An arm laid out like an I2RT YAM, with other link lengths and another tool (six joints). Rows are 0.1 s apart.
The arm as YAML. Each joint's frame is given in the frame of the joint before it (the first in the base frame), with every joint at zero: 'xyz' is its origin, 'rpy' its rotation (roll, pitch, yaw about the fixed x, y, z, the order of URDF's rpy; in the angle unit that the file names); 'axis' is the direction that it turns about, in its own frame. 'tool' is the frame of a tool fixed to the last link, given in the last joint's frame.
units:
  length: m
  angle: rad
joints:
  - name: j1
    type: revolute
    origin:
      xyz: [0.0, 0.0, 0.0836]
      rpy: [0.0, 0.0, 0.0]
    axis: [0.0, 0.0, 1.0]
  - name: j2
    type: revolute
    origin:
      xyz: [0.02, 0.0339, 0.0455]
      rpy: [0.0, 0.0, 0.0]
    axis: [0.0, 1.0, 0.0]
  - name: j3
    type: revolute
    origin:
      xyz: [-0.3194, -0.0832, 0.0]
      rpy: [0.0, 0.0, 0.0]
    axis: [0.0, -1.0, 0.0]
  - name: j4
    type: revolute
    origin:
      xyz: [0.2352, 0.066, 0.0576]
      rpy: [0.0, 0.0, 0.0]
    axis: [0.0, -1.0, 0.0]
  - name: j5
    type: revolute
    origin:
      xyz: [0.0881, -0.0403, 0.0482]
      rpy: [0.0, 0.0, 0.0]
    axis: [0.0, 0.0, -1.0]
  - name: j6
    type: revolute
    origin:
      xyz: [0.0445, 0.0, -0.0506]
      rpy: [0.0, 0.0, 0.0]
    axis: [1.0, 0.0, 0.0]
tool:
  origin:
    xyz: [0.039, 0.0, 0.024]
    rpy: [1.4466, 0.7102, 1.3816]
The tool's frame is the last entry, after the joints.
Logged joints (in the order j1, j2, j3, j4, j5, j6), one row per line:
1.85 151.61 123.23 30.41 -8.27 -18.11
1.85 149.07 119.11 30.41 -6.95 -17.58
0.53 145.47 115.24 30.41 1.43 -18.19
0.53 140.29 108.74 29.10 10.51 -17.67
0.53 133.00 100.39 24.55 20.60 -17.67
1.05 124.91 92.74 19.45 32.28 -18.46
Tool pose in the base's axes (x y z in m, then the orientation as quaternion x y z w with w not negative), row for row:
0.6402 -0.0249 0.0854 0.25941 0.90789 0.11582 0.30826
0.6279 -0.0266 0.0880 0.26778 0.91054 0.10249 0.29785
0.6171 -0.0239 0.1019 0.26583 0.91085 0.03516 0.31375
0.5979 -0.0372 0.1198 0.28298 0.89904 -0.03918 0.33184
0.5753 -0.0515 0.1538 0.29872 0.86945 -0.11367 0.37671
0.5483 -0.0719 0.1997 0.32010 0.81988 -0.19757 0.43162
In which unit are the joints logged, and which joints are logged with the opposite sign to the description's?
The joints are logged in degrees. Opposite sign: j1, j4.
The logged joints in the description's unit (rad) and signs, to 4 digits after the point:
-0.0323 2.6461 2.1508 -0.5308 -0.1443 -0.3161
-0.0323 2.6018 2.0789 -0.5308 -0.1213 -0.3068
-0.0093 2.5389 2.0113 -0.5308 0.0250 -0.3175
-0.0093 2.4485 1.8979 -0.5079 0.1834 -0.3084
-0.0093 2.3213 1.7521 -0.4285 0.3595 -0.3084
-0.0183 2.1801 1.6186 -0.3395 0.5634 -0.3222

